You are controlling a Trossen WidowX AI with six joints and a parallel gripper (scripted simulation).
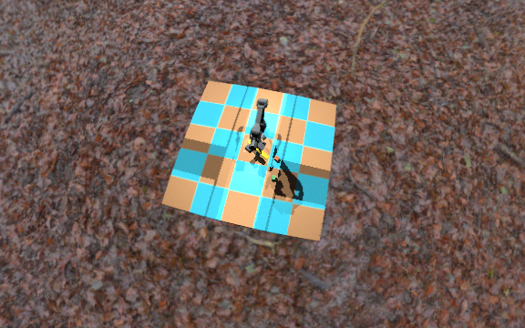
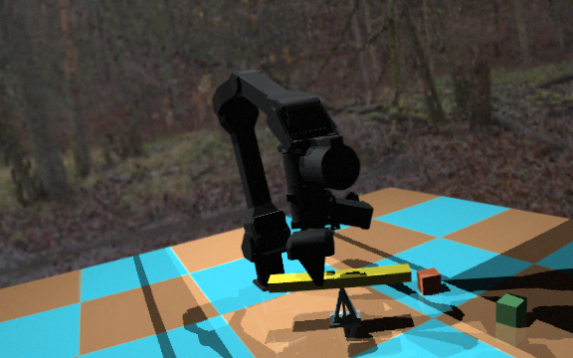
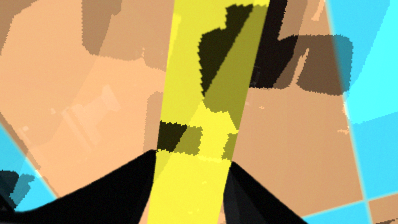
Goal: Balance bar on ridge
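My gripper tip is 3 cm to the right of the yellow bar and 2 cm short of it. Also, from my gripper tip: red cube 19 cm to the left, 6 cm below, 3 cm ahead; green cube 20 cm to the left, 20 cm ahead, 6 cm below.
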